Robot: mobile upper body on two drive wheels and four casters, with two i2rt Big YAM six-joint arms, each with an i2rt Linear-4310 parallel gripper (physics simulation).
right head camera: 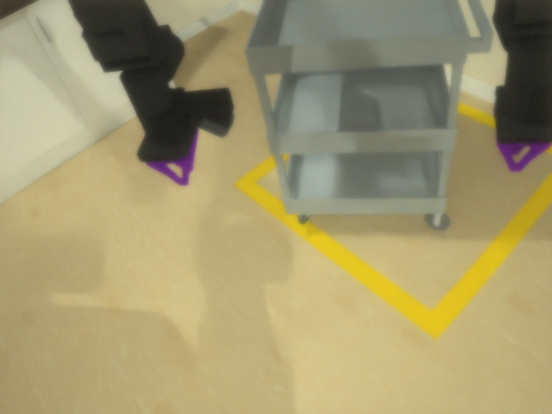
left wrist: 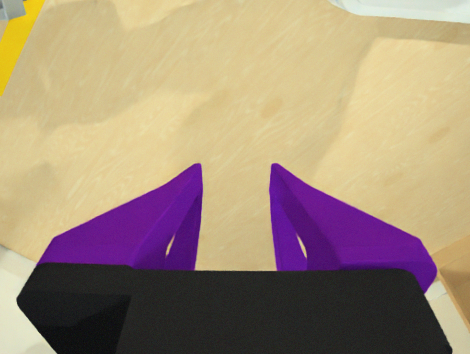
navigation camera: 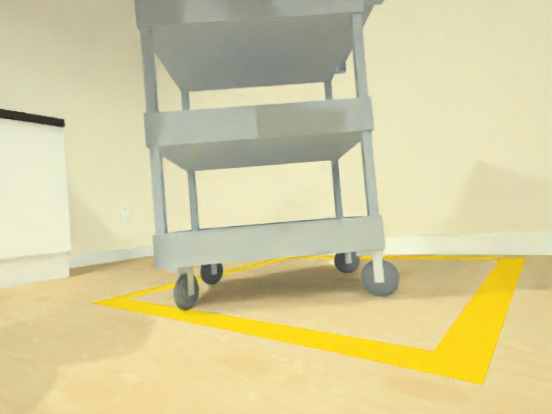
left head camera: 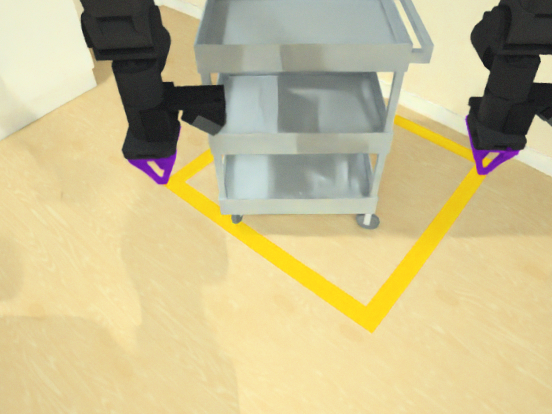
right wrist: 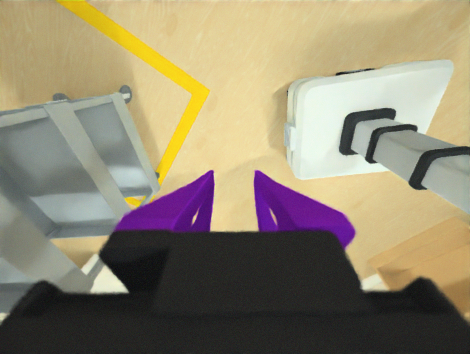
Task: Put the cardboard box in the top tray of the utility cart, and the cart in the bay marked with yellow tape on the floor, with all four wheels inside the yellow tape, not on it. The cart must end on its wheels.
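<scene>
The grey three-tray cart (left head camera: 302,57) (right head camera: 360,59) (navigation camera: 257,122) stands upright on its wheels. Its near left wheel (left head camera: 236,218) (navigation camera: 186,292) is at the inner edge of the yellow tape (left head camera: 300,270) (right head camera: 370,272) (right wrist: 145,55) (navigation camera: 300,335) and seems to touch it. The other wheels look inside the tape. The visible part of the top tray holds no box. Part of a cardboard box (left wrist: 455,275) (right wrist: 430,265) shows in the wrist views. My left gripper (left head camera: 161,181) (right head camera: 184,182) (left wrist: 236,176) is partly open and empty, left of the cart. My right gripper (left head camera: 482,172) (right head camera: 516,169) (right wrist: 234,177) is partly open and empty, right of it.
The robot's white base (right wrist: 325,130) shows in the right wrist view, beside the tape corner. A white cabinet (right head camera: 45,100) (navigation camera: 32,195) stands at the left. A wall (navigation camera: 460,125) with a white baseboard (navigation camera: 465,244) runs behind the cart.
</scene>
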